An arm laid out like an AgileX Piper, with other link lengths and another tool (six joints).
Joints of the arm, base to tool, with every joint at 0 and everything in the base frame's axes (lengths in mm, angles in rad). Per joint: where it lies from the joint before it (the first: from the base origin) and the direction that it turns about. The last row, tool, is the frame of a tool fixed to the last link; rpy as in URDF.
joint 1: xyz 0.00 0.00 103.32 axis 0 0 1
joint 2: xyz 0.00 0.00 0.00 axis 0 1 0
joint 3: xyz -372.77 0.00 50.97 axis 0 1 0
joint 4: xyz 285.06 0.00 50.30 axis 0.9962 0 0.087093
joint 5: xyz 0.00 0.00 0.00 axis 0 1 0
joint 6: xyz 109.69 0.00 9.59 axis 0.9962 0 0.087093
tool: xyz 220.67 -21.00 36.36 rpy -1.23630 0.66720 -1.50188
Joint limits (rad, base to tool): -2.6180..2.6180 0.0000..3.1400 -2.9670..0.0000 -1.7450..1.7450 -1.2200..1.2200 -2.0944..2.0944
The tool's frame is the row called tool.
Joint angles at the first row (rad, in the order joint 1, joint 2, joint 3, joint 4, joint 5, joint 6):
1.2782, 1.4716, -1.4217, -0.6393, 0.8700, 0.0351
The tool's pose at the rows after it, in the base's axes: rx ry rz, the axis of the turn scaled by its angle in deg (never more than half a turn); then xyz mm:
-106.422, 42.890, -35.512, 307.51, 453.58, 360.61
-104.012, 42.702, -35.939, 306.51, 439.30, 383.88
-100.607, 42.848, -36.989, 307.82, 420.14, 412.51
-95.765, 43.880, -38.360, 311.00, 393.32, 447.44
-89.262, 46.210, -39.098, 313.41, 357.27, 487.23
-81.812, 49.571, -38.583, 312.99, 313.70, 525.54
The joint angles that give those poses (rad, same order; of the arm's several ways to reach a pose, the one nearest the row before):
1.2783, 1.4304, -1.4206, -0.6383, 0.8770, 0.0319
1.2788, 1.3854, -1.4192, -0.6516, 0.8838, 0.0331
1.2797, 1.3339, -1.4178, -0.6834, 0.8919, 0.0498
1.2806, 1.2725, -1.4164, -0.7332, 0.9030, 0.0898
1.2815, 1.1981, -1.4151, -0.7901, 0.9172, 0.1561
1.2825, 1.1146, -1.4131, -0.8403, 0.9354, 0.2384

